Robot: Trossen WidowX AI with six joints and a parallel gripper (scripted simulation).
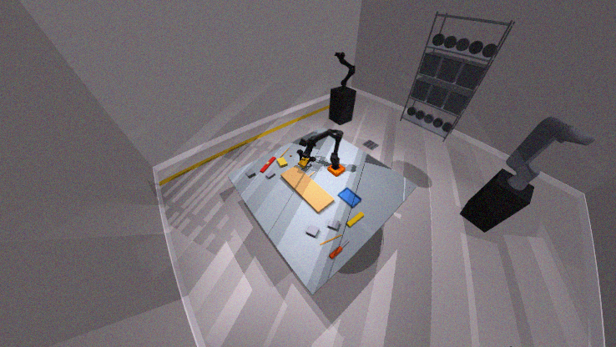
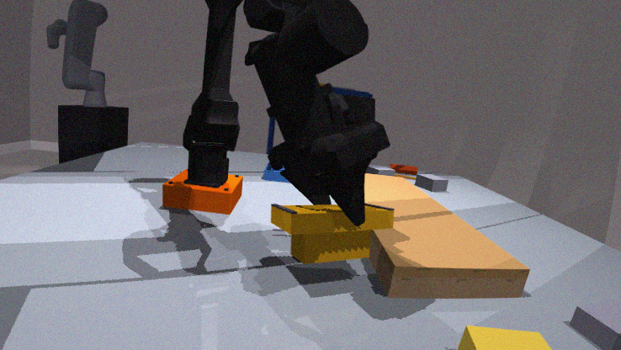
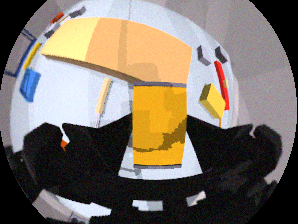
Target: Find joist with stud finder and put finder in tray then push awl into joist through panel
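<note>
The yellow stud finder lies 3 cm below my gripper tip, 3 cm behind it and 2 cm to the right of it. From my gripper tip the other things lie so: awl: 11 cm to the left, 6 cm below, 4 cm behind; then green square light: 4 cm below, 4 cm behind, 3 cm to the right; then yellow block: 19 cm to the right, 13 cm ahead, 6 cm below.
</note>
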